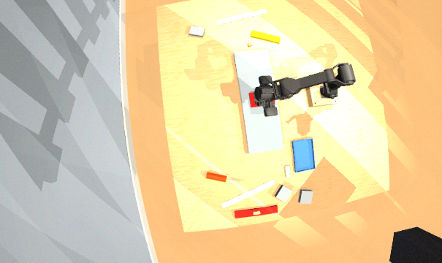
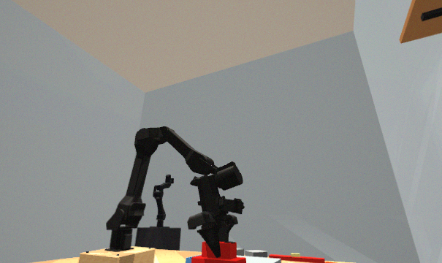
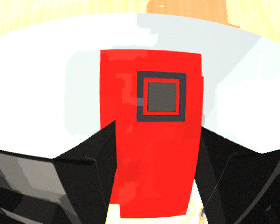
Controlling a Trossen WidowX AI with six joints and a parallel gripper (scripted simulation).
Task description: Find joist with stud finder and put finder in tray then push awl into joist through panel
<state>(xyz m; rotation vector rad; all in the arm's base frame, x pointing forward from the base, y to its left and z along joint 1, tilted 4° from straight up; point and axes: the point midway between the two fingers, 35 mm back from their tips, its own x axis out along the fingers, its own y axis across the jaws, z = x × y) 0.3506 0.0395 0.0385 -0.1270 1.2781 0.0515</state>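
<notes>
My gripper tip is 24 cm past the blue tray, 29 cm to the right of it and 5 cm above it. Round my gripper tip: thin awl: 15 cm behind, 12 cm to the right, 6 cm below; red stud finder: 1 cm ahead, 2 cm above; yellow bar: 6 cm behind, 35 cm to the right, 6 cm below.
</notes>
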